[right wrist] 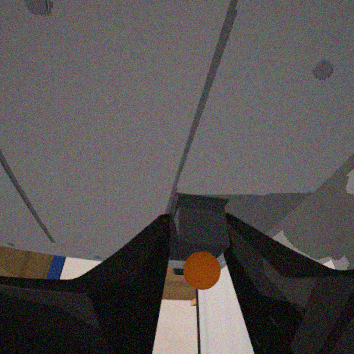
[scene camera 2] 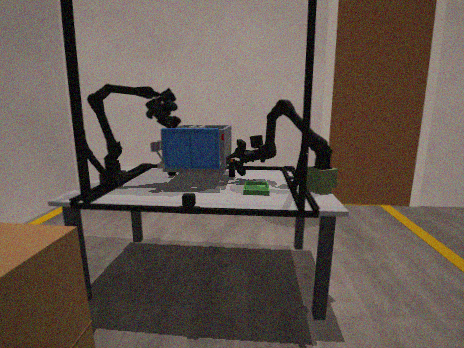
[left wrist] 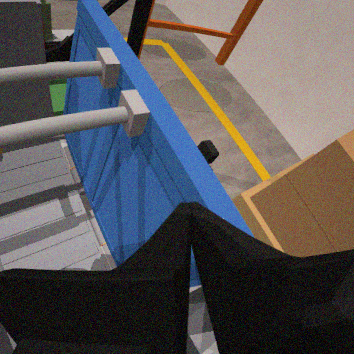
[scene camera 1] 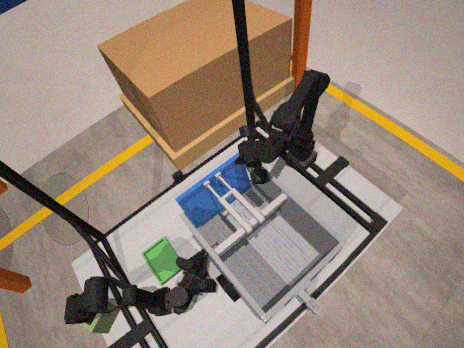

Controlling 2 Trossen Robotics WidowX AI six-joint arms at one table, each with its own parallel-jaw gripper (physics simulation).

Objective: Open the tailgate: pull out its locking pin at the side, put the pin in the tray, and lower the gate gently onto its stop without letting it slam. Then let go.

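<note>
The blue tailgate stands upright at the end of the grey truck bed. My left gripper is shut and empty, with its tips at the tailgate's upper edge. The locking pin's orange ball end lies between the fingers of my right gripper, slightly behind the tips. Its fingertips close against either side of the dark block behind the ball. The green tray is empty, beside the right gripper; part shows in the left wrist view.
Pale rods cross over the truck bed and reach the tailgate's inner side. A large carton stands off the table. A small green box sits by the right arm's base. Black frame posts rise beside the arms.
</note>
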